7 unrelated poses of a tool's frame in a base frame.
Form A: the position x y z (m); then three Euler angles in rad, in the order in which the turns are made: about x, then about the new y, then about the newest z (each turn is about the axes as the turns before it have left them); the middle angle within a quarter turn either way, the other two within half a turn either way.
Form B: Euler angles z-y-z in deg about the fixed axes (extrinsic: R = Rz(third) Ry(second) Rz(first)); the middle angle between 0 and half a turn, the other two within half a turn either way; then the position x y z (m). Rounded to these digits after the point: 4 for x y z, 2 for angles.
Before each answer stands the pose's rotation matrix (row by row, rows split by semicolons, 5 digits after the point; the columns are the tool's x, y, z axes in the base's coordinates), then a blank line. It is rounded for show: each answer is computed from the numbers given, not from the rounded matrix.
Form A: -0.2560, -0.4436, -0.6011, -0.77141, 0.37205, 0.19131
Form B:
0.91459 -0.17714 0.36353; -0.11249 0.75204 0.64945; -0.38843 -0.63487 0.66788

-58.54, 48.10, 60.76, -0.2560, -0.4436, -0.6011
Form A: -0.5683, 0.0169, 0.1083, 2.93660, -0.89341, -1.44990
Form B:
0.07559 0.62218 -0.77921; 0.95279 -0.27554 -0.12758; -0.29408 -0.73278 -0.61364

-68.13, 127.85, -170.70, -0.5683, 0.0169, 0.1083
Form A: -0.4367, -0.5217, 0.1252, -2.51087, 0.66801, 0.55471
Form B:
0.66734 -0.41349 0.61942; -0.73588 -0.49411 0.46297; 0.11463 -0.76478 -0.63401

-98.52, 129.35, 36.78, -0.4367, -0.5217, 0.1252
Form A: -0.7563, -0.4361, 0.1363, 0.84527, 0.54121, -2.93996
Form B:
-0.83972 0.17165 0.51517; -0.51050 -0.57290 -0.64123; 0.18508 -0.80145 0.56870

-103.00, 55.34, -51.22, -0.7563, -0.4361, 0.1363
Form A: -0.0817, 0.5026, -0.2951, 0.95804, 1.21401, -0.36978
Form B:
0.32566 0.12623 0.93702; 0.50688 0.81329 -0.28572; -0.79814 0.56800 0.20087

35.44, 78.41, -16.96, -0.0817, 0.5026, -0.2951
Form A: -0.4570, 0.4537, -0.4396, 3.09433, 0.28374, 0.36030
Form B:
0.89837 -0.33846 0.27995; -0.33978 -0.93941 -0.04536; 0.27834 -0.05438 -0.95894

-168.95, 163.52, -9.20, -0.4570, 0.4537, -0.4396
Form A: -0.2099, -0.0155, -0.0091, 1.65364, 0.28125, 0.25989
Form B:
0.92845 -0.24688 0.27756; 0.24605 -0.15105 -0.95741; 0.27829 0.95720 -0.07950

106.21, 94.56, -73.83, -0.2099, -0.0155, -0.0091
